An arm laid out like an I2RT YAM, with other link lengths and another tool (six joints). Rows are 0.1 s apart.
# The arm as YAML. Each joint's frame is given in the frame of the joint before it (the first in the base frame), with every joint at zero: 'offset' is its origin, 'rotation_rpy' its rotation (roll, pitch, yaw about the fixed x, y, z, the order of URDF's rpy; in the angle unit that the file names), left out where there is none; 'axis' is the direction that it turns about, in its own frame. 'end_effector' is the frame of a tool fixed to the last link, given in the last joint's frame.
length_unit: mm
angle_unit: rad
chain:
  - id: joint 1
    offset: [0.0, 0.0, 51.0]
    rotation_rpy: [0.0, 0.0, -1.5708]
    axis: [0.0, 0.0, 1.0]
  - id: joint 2
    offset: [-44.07, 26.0, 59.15]
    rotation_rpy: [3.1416, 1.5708, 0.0]
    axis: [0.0, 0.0, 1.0]
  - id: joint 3
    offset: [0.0, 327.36, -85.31]
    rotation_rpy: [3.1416, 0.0, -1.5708]
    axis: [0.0, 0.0, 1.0]
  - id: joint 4
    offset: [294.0, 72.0, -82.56]
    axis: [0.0, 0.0, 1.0]
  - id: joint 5
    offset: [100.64, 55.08, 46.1]
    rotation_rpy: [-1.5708, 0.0, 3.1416]
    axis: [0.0, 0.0, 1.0]
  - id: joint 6
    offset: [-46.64, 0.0, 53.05]
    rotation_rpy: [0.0, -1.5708, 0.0]
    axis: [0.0, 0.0, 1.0]
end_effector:
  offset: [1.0, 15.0, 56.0]
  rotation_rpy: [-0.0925, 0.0, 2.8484]
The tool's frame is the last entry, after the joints.
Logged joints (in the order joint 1, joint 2, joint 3, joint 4, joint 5, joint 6), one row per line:
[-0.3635 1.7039 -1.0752 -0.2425 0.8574 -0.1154]
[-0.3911 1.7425 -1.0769 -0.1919 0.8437 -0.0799]
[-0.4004 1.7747 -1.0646 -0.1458 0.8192 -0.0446]
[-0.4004 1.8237 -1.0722 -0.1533 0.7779 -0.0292]
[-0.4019 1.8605 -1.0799 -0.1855 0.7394 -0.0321]
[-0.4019 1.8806 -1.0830 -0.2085 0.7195 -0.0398]
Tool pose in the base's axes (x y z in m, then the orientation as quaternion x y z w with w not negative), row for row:
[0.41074 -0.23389 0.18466 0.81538 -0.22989 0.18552 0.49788]
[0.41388 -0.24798 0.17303 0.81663 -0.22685 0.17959 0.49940]
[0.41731 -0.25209 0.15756 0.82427 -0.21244 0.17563 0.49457]
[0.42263 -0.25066 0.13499 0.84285 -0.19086 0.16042 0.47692]
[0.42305 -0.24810 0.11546 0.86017 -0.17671 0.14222 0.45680]
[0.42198 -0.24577 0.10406 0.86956 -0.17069 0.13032 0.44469]
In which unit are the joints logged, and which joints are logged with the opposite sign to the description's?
The joints are logged in radians. Opposite sign: joint 3, joint 6.
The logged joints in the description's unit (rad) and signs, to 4 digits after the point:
[-0.3635 1.7039 1.0752 -0.2425 0.8574 0.1154]
[-0.3911 1.7425 1.0769 -0.1919 0.8437 0.0799]
[-0.4004 1.7747 1.0646 -0.1458 0.8192 0.0446]
[-0.4004 1.8237 1.0722 -0.1533 0.7779 0.0292]
[-0.4019 1.8605 1.0799 -0.1855 0.7394 0.0321]
[-0.4019 1.8806 1.0830 -0.2085 0.7195 0.0398]

